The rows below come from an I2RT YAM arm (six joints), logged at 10 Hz.
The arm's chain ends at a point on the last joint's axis. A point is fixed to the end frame.
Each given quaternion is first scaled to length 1.
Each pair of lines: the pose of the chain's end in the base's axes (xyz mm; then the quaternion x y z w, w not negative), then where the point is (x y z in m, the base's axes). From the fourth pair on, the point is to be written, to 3 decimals.
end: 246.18, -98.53, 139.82, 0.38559, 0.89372, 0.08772, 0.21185
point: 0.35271 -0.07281 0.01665
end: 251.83, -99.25, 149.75, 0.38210, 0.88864, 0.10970, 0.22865
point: 0.36410 -0.06949 0.03273
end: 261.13, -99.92, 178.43, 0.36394, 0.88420, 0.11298, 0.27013
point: 0.38205 -0.07142 0.07005
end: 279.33, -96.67, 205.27, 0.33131, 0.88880, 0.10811, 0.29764
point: 0.404 -0.067 0.102
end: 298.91, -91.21, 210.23, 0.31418, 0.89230, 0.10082, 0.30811
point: 0.424 -0.061 0.108
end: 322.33, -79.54, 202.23, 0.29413, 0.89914, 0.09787, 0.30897
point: 0.447 -0.047 0.099
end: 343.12, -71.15, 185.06, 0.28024, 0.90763, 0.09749, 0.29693
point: 0.464 -0.035 0.079
